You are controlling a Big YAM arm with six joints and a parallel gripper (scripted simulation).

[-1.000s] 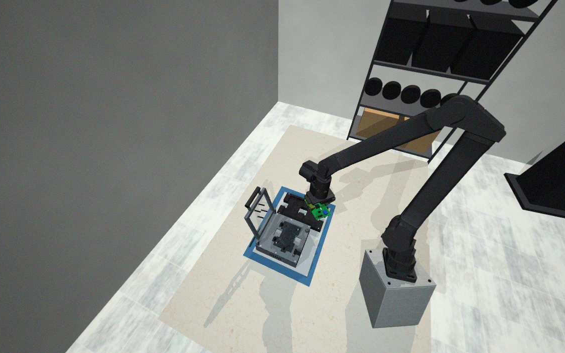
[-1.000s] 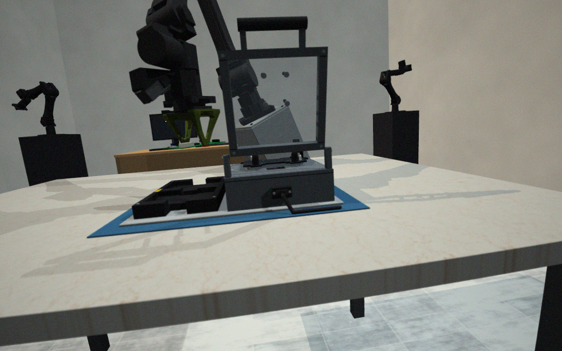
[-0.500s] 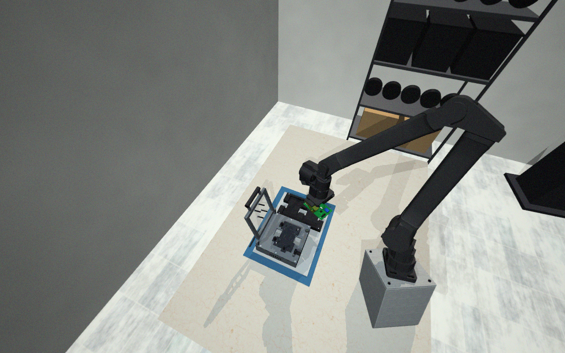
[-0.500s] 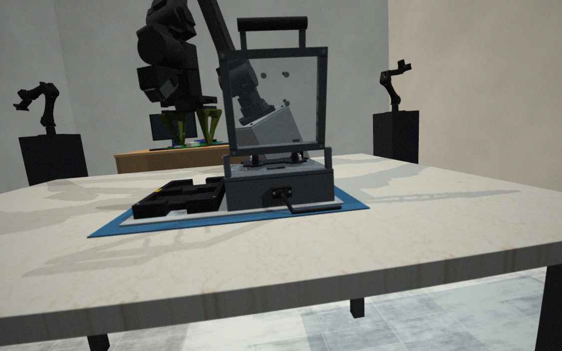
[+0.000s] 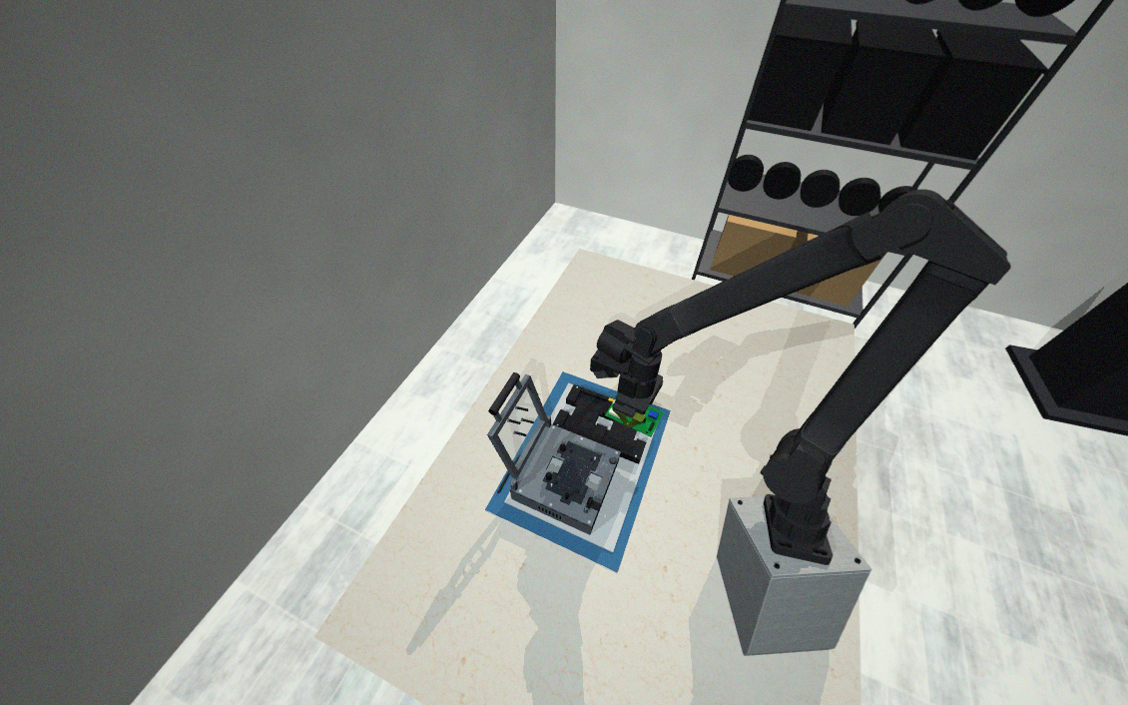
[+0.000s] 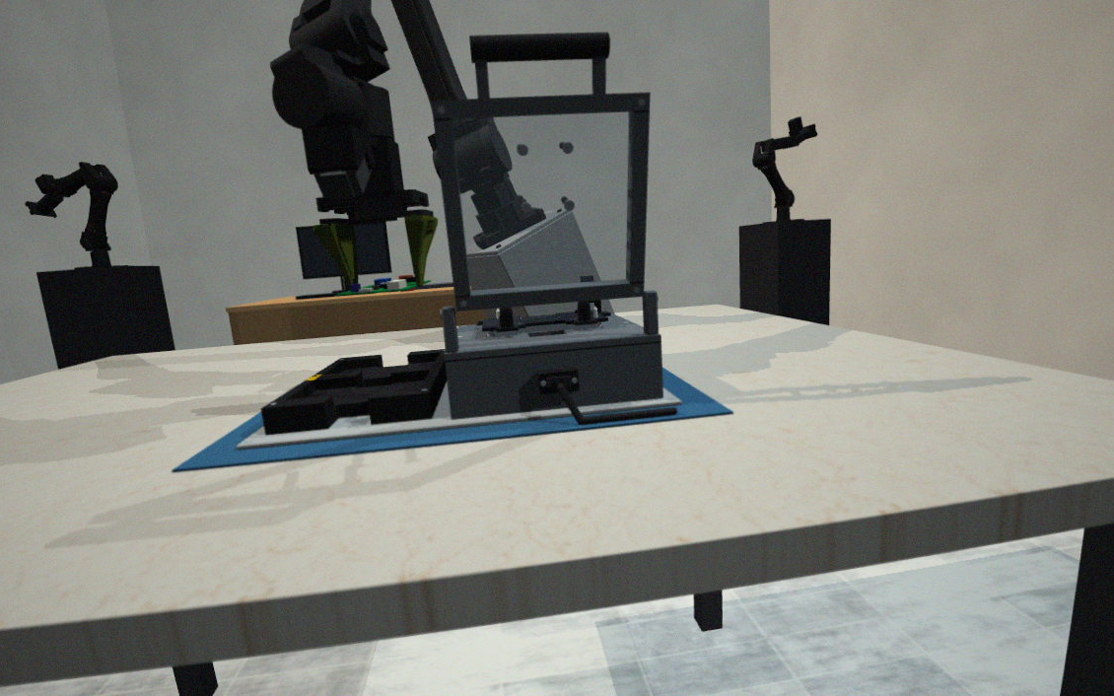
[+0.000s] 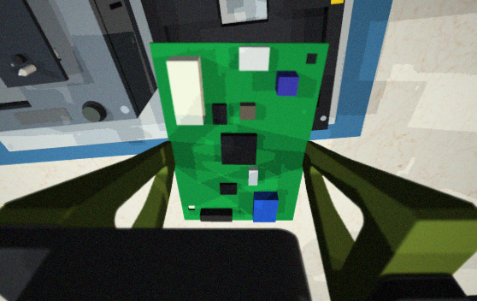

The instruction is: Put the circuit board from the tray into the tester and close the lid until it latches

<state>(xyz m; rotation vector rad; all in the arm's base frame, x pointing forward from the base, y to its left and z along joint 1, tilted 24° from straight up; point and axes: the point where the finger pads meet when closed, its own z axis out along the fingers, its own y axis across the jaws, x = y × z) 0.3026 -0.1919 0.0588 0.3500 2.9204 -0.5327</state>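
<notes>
Right now the green circuit board is right at my hand. Round my hand: latch hook 5 cm ahead, 22 cm to the left, 3 cm below; then dark plate 10 cm ahead, 15 cm to the left, 4 cm below; then clear lid 22 cm ahead, 13 cm to the left, 7 cm above.
</notes>
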